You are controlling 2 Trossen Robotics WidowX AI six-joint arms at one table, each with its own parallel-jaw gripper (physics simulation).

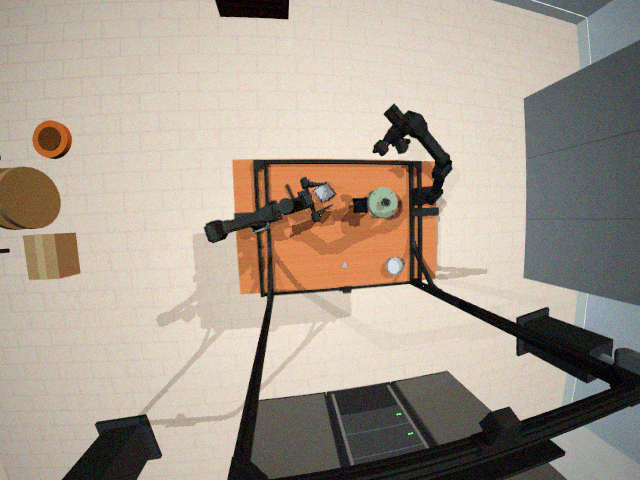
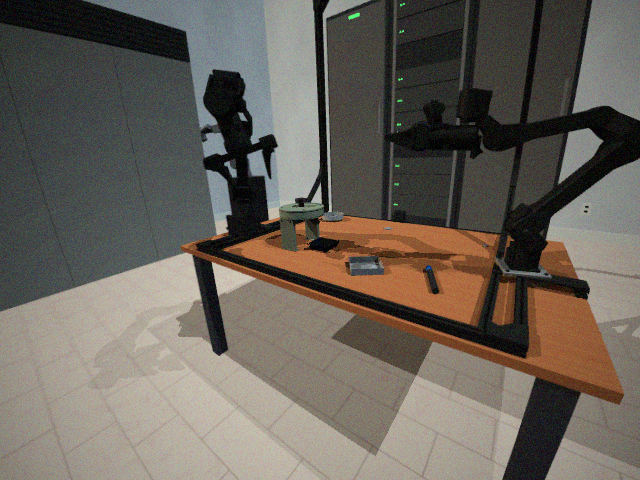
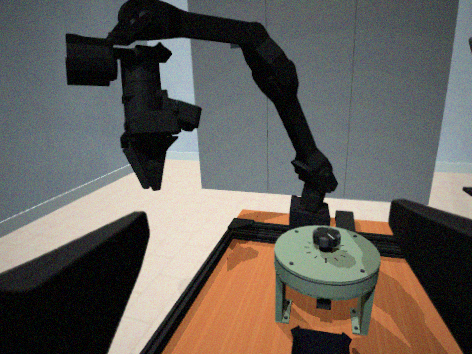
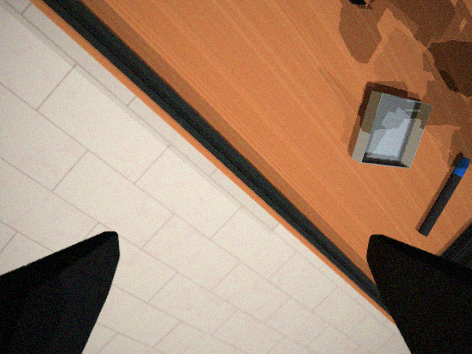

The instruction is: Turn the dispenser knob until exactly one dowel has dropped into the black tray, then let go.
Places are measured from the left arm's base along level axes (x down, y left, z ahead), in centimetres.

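Where they show: left gripper, between the fingertips: (image 1: pixel 329 193) (image 2: pixel 387 137) (image 3: pixel 267 217); right gripper, between the fingertips: (image 2: pixel 254 185) (image 3: pixel 151 189) (image 4: pixel 245 246); left arm's base, origin of its link: (image 1: pixel 258 222) (image 2: pixel 521 266); right arm's base, origin of its link: (image 1: pixel 425 195) (image 2: pixel 243 216) (image 3: pixel 310 206).
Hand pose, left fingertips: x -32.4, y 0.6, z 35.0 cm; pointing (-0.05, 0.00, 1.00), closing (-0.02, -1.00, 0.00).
Things, the pixels of their top centre, and the offset from my left fingertips.
- green round dispenser, centre of its top: (image 3: pixel 325 248) (image 2: pixel 301 206) (image 1: pixel 383 202) dz +31.1, dx +21.0, dy -11.4 cm
- black tray, centre of its top: (image 2: pixel 323 241) (image 1: pixel 360 205) dz +22.5, dx +33.2, dy -9.3 cm
- grey open box, centre of its top: (image 4: pixel 397 133) (image 2: pixel 365 262) (image 1: pixel 324 191) dz +4.6, dx +33.6, dy +4.1 cm
- blue-tipped dark marker, centre of its top: (image 4: pixel 448 199) (image 2: pixel 431 275) dz -13.3, dx +34.0, dy +7.3 cm
- pale round dish, centre of its top: (image 2: pixel 332 213) (image 1: pixel 395 266) dz +32.4, dx +32.4, dy -50.6 cm
- small grey piece, centre of its top: (image 2: pixel 388 228) (image 1: pixel 344 265) dz +3.5, dx +35.3, dy -40.1 cm
The green round dispenser (image 1: pixel 375 196) (image 2: pixel 289 210) (image 3: pixel 300 262) stands on legs, with its black knob (image 1: pixel 385 202) (image 2: pixel 300 201) (image 3: pixel 326 238) on top. The black tray (image 1: pixel 360 205) (image 2: pixel 323 244) (image 3: pixel 320 343) lies beside its base; its inside is dark and no dowel can be made out in it. My left gripper (image 1: pixel 327 196) (image 3: pixel 267 217) is open and empty, high above the table, facing the dispenser from a distance. My right gripper (image 1: pixel 391 148) (image 4: pixel 245 246) is open and empty, raised beyond the table edge, away from the knob.
A grey open box (image 1: pixel 324 192) (image 2: pixel 366 266) (image 4: pixel 392 132) and a blue-tipped dark marker (image 2: pixel 431 280) (image 4: pixel 444 197) lie on the table. A pale round dish (image 1: pixel 394 265) (image 2: pixel 332 216) and a small grey piece (image 1: pixel 344 265) (image 2: pixel 387 228) lie elsewhere. Black rails (image 2: pixel 361 299) border the table.
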